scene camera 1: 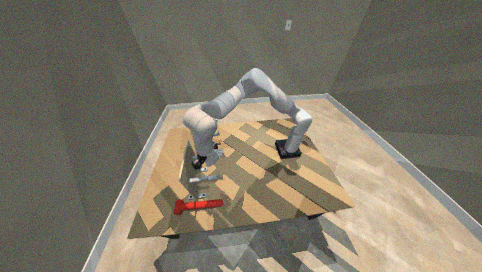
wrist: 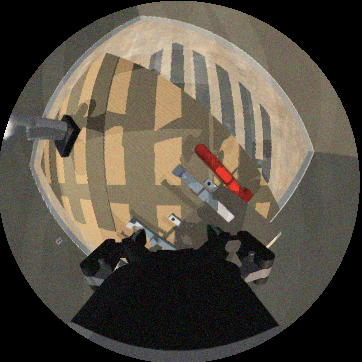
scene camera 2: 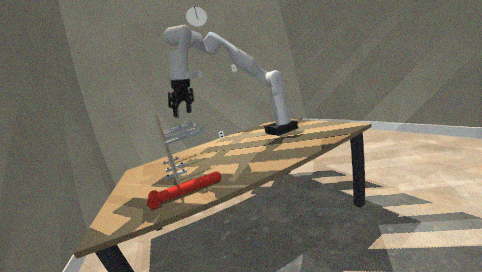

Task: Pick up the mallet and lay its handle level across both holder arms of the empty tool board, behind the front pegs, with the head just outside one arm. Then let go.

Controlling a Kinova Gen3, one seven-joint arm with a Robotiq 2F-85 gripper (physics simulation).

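Note:
A red mallet lies on the table beside the tool board, its head at the end toward the board's back side. The tool board stands upright as a thin panel, seen nearly edge-on in scene camera 2. Its grey holder arms stick out high above the table. In the wrist view one holder arm lies near the mallet, and another arm shows partly behind the fingers. My gripper is open and empty, pointing down high above the arms. In scene camera 1 the robot's wrist partly hides the fingers.
Small grey brackets with dark holes sit low at the board's foot. The robot's black base stands at the far side of the wooden table. The mallet lies near a table edge.

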